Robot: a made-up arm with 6 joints. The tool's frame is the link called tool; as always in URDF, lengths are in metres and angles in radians. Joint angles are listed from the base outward.
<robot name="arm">
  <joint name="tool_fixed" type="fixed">
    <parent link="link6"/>
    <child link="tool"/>
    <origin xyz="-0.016 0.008 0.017" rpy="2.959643 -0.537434 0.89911"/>
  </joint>
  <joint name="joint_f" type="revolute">
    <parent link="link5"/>
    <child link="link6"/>
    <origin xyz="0.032 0.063 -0.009" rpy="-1.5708 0 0"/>
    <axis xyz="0 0 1"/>
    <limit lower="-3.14" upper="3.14"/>
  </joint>
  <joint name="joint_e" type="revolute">
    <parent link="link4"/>
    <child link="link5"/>
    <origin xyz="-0.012 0.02 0.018" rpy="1.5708 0 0"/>
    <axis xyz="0 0 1"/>
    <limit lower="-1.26" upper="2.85"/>
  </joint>
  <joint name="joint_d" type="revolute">
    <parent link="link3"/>
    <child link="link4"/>
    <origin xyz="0.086 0.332 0.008" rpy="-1.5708 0 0"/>
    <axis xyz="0 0 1"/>
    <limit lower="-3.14" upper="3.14"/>
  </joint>
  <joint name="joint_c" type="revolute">
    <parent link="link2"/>
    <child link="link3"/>
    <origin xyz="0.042 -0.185 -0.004"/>
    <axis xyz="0 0 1"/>
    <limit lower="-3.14" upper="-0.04"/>
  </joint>
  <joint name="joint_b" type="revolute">
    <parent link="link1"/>
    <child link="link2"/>
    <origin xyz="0.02 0.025 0.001" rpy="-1.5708 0 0"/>
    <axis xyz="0 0 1"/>
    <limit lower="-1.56" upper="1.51"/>
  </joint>
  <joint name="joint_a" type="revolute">
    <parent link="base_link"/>
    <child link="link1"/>
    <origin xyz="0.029 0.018 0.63"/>
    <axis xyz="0 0 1"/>
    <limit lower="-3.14" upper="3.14"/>
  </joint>
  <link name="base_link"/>
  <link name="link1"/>
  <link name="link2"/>
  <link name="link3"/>
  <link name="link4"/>
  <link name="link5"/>
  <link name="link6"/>
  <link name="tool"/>
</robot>
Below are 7 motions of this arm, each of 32 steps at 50 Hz.
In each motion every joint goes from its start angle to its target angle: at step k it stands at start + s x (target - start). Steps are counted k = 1, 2, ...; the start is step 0. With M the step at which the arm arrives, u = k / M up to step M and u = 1 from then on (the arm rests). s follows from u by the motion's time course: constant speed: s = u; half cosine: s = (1 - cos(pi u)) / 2; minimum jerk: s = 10 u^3 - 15 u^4 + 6 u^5.
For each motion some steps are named. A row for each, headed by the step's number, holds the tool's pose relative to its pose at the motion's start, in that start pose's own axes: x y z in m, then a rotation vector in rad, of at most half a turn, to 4 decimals.
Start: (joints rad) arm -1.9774 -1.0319 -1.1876 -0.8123 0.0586 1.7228
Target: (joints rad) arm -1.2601 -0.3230 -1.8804 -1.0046 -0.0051 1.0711
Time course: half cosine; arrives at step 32
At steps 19, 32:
19: -0.0630 0.0079 -0.0981 -0.1162 0.3540 0.3130
32: -0.1289 0.0072 -0.1386 -0.0904 0.5308 0.5137

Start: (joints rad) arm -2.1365 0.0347 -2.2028 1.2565 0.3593 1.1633
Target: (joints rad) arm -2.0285 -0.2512 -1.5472 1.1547 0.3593 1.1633
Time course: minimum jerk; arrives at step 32
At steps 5, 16, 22, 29, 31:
5: 0.0033 -0.0009 0.0015 0.0005 -0.0105 -0.0043
16: 0.0542 -0.0196 0.0328 0.0000 -0.1785 -0.0716
22: 0.0866 -0.0370 0.0620 -0.0086 -0.2941 -0.1166
29: 0.1030 -0.0478 0.0804 -0.0160 -0.3569 -0.1407
31: 0.1037 -0.0482 0.0811 -0.0163 -0.3594 -0.1416

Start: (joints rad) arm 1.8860 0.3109 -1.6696 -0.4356 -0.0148 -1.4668
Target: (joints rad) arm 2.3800 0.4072 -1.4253 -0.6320 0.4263 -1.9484
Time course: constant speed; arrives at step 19
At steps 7, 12, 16, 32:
7: 0.0510 0.1082 0.0333 0.0820 -0.0466 0.4102
12: 0.0747 0.1851 0.0701 0.1128 -0.1107 0.7157
16: 0.0849 0.2447 0.1055 0.1197 -0.1772 0.9644
32: 0.0871 0.2875 0.1346 0.1141 -0.2343 1.1523

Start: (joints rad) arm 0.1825 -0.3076 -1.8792 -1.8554 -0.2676 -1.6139
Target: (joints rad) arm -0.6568 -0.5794 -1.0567 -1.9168 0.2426 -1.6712
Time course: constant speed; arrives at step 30
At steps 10, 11, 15, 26, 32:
10: 0.0021 0.1245 0.0310 0.3047 0.0188 0.3450
11: 0.0001 0.1367 0.0361 0.3352 0.0215 0.3798
15: -0.0117 0.1843 0.0601 0.4573 0.0335 0.5190
26: -0.0701 0.2929 0.1543 0.7953 0.0721 0.9005
32: -0.0981 0.3207 0.1975 0.9196 0.0869 1.0373

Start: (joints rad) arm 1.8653 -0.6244 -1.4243 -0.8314 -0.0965 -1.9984
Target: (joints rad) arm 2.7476 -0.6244 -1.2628 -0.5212 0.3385 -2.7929
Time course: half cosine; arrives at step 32
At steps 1, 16, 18, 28, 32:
1: 0.0005 0.0000 0.0002 0.0005 -0.0013 0.0001
16: 0.0969 -0.0208 0.0641 0.0483 -0.3487 0.0341
18: 0.1138 -0.0287 0.0820 0.0424 -0.4329 0.0424
28: 0.1629 -0.0688 0.1636 -0.0421 -0.7809 0.0686
32: 0.1664 -0.0738 0.1733 -0.0572 -0.8195 0.0704

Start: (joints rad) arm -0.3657 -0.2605 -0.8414 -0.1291 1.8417 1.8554
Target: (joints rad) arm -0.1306 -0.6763 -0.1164 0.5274 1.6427 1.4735
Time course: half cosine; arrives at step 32
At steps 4, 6, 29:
4: 0.0018 -0.0047 -0.0068 -0.0299 0.0009 0.0163
6: 0.0041 -0.0104 -0.0149 -0.0661 0.0022 0.0356
29: 0.0767 -0.0994 -0.1659 -0.7073 0.0877 0.2718

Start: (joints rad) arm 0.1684 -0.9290 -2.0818 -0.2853 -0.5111 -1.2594
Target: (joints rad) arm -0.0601 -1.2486 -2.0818 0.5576 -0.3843 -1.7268
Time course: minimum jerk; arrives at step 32
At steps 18, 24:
18: 0.0675 -0.0537 0.0486 -0.1617 0.0087 -0.1484
24: 0.0976 -0.0655 0.0774 -0.1894 0.0054 -0.2144

